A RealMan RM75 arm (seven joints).
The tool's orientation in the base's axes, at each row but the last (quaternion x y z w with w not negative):
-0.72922, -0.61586, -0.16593, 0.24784
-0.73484, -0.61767, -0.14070, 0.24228
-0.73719, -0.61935, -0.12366, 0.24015
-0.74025, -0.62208, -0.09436, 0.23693
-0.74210, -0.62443, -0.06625, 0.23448
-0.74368, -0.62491, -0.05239, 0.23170
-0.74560, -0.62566, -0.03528, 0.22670
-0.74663, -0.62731, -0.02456, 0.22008
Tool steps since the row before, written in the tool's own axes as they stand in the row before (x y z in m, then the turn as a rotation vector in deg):
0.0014, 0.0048, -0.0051, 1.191, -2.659, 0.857
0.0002, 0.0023, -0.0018, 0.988, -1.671, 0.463
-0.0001, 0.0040, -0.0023, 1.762, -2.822, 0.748
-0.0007, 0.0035, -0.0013, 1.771, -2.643, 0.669
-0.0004, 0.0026, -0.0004, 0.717, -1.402, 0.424
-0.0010, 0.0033, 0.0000, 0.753, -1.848, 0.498
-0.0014, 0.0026, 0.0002, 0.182, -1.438, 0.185
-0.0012, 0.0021, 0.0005, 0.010, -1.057, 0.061
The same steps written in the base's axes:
0.0053, -0.0023, 0.0042, -2.439, 1.772, 0.365
0.0025, -0.0011, 0.0012, -1.479, 1.275, 0.414
0.0041, -0.0017, 0.0011, -2.474, 2.215, 0.773
0.0034, -0.0016, 0.0000, -2.287, 2.166, 0.804
0.0025, -0.0008, -0.0005, -1.274, 0.979, 0.279
0.0029, -0.0013, -0.0013, -1.707, 1.092, 0.351
0.0021, -0.0015, -0.0014, -1.368, 0.402, 0.318
0.0016, -0.0012, -0.0015, -1.014, 0.154, 0.263

